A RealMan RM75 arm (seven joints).
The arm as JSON. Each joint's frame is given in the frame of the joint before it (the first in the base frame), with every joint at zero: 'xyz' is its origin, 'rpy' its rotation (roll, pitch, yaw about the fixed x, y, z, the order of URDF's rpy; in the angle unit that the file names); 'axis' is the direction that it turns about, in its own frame. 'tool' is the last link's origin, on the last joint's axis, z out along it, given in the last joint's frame.
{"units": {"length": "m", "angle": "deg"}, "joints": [
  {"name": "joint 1", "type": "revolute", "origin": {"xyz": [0.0, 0.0, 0.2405], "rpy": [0.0, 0.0, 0.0]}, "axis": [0.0, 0.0, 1.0]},
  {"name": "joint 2", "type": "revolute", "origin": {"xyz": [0.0, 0.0, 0.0], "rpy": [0.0, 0.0, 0.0]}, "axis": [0.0, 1.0, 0.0]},
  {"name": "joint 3", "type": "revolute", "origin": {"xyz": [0.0, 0.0, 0.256], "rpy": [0.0, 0.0, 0.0]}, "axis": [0.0, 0.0, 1.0]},
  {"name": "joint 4", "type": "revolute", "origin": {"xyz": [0.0, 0.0, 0.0], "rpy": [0.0, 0.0, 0.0]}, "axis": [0.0, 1.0, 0.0]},
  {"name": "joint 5", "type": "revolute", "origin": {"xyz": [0.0, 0.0, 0.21], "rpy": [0.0, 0.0, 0.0]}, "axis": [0.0, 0.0, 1.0]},
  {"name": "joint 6", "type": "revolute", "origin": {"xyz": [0.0, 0.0, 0.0], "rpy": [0.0, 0.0, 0.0]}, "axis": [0.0, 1.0, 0.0]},
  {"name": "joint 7", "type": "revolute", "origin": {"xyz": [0.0, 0.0, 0.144], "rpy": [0.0, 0.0, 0.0]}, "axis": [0.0, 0.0, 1.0]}
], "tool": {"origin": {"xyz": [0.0, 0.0, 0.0], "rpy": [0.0, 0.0, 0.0]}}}
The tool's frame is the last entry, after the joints.
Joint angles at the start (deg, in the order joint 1, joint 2, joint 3, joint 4, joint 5, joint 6, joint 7): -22.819, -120.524, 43.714, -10.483, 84.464, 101.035, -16.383
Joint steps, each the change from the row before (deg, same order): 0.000, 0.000, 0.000, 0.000, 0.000, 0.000, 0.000; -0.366, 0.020, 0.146, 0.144, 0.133, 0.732, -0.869; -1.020, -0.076, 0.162, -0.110, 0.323, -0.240, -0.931; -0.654, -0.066, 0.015, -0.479, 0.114, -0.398, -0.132; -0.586, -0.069, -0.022, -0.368, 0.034, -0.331, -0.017; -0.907, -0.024, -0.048, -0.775, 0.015, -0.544, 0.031; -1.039, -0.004, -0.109, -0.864, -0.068, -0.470, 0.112; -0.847, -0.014, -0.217, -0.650, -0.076, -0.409, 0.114; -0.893, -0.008, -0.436, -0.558, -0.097, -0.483, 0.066
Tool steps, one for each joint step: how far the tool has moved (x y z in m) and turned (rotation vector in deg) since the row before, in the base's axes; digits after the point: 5 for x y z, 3 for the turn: 0.00000, 0.00000, 0.00000, 0.000, 0.000, 0.000; 0.00240, 0.00095, 0.00129, -0.557, -0.880, -0.670; 0.00395, 0.00335, -0.00171, -1.217, -0.320, -0.713; 0.00238, 0.00156, -0.00210, -0.617, -0.030, -0.165; 0.00218, 0.00168, -0.00164, -0.360, 0.007, -0.184; 0.00301, 0.00231, -0.00242, -0.582, 0.033, -0.142; 0.00357, 0.00284, -0.00214, -0.449, -0.041, -0.218; 0.00298, 0.00270, -0.00157, -0.219, -0.035, -0.131; 0.00310, 0.00369, -0.00123, -0.035, -0.043, -0.049
